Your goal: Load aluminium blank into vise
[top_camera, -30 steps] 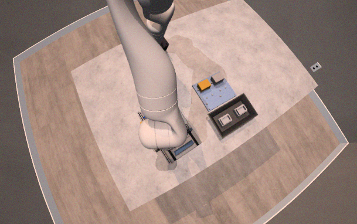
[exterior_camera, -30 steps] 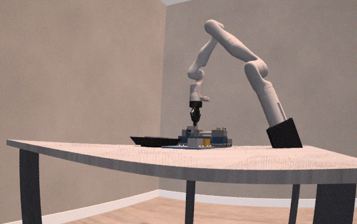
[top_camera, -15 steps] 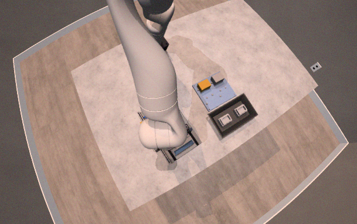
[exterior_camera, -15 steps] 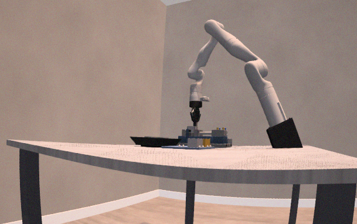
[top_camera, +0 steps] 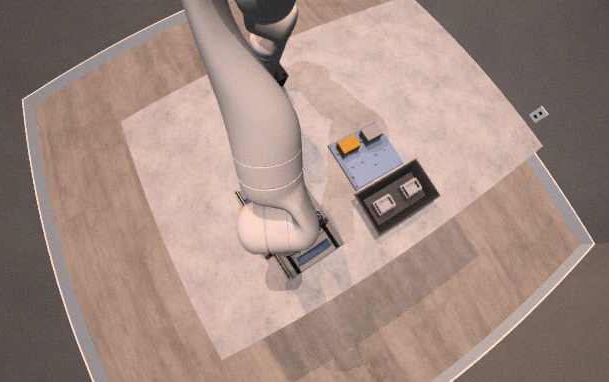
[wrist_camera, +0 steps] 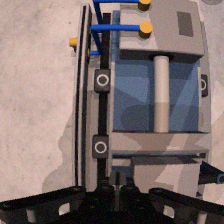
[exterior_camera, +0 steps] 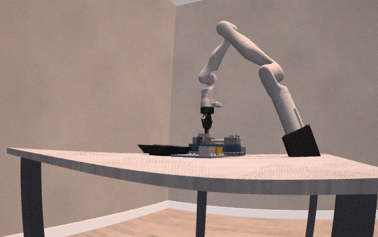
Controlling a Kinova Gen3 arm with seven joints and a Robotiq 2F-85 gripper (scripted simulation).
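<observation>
Now: the aluminium blank 40 mm to the left of my hand and 30 mm below it. Round my hand: blue vise base 70 mm behind, 30 mm to the left, 80 mm below; brass blank 200 mm behind, 290 mm to the left, 100 mm below.
</observation>
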